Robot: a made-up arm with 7 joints. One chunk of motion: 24 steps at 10 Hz.
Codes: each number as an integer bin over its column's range. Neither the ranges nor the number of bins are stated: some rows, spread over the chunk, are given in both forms.
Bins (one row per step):
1: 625 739 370 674 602 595
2: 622 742 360 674 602 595
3: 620 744 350 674 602 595
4: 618 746 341 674 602 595
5: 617 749 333 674 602 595
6: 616 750 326 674 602 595
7: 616 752 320 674 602 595
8: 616 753 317 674 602 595
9: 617 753 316 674 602 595
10: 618 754 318 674 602 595
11: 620 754 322 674 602 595
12: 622 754 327 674 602 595
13: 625 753 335 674 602 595
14: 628 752 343 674 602 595
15: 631 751 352 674 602 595
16: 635 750 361 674 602 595
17: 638 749 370 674 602 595
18: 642 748 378 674 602 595
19: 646 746 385 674 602 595
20: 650 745 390 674 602 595
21: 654 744 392 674 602 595
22: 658 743 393 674 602 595
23: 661 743 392 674 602 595
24: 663 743 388 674 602 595
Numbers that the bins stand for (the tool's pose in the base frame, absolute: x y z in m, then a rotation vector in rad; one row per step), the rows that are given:
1: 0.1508 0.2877 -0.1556 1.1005 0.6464 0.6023
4: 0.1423 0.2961 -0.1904 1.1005 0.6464 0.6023
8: 0.1399 0.3045 -0.2192 1.1005 0.6464 0.6023
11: 0.1447 0.3057 -0.2132 1.1005 0.6464 0.6023
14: 0.1544 0.3033 -0.1880 1.1005 0.6464 0.6023
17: 0.1664 0.2997 -0.1556 1.1005 0.6464 0.6023
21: 0.1856 0.2937 -0.1291 1.1005 0.6464 0.6023
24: 0.1964 0.2925 -0.1339 1.1005 0.6464 0.6023
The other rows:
2: 0.1471 0.2913 -0.1676 1.1005 0.6464 0.6023
3: 0.1447 0.2937 -0.1796 1.1005 0.6464 0.6023
5: 0.1411 0.2997 -0.2000 1.1005 0.6464 0.6023
6: 0.1399 0.3009 -0.2084 1.1005 0.6464 0.6023
7: 0.1399 0.3033 -0.2156 1.1005 0.6464 0.6023
9: 0.1411 0.3045 -0.2204 1.1005 0.6464 0.6023
10: 0.1423 0.3057 -0.2180 1.1005 0.6464 0.6023
12: 0.1471 0.3057 -0.2072 1.1005 0.6464 0.6023
13: 0.1508 0.3045 -0.1976 1.1005 0.6464 0.6023
15: 0.1580 0.3021 -0.1772 1.1005 0.6464 0.6023
16: 0.1628 0.3009 -0.1664 1.1005 0.6464 0.6023
18: 0.1712 0.2985 -0.1459 1.1005 0.6464 0.6023
19: 0.1760 0.2961 -0.1375 1.1005 0.6464 0.6023
20: 0.1808 0.2949 -0.1315 1.1005 0.6464 0.6023
22: 0.1904 0.2925 -0.1279 1.1005 0.6464 0.6023
23: 0.1940 0.2925 -0.1291 1.1005 0.6464 0.6023

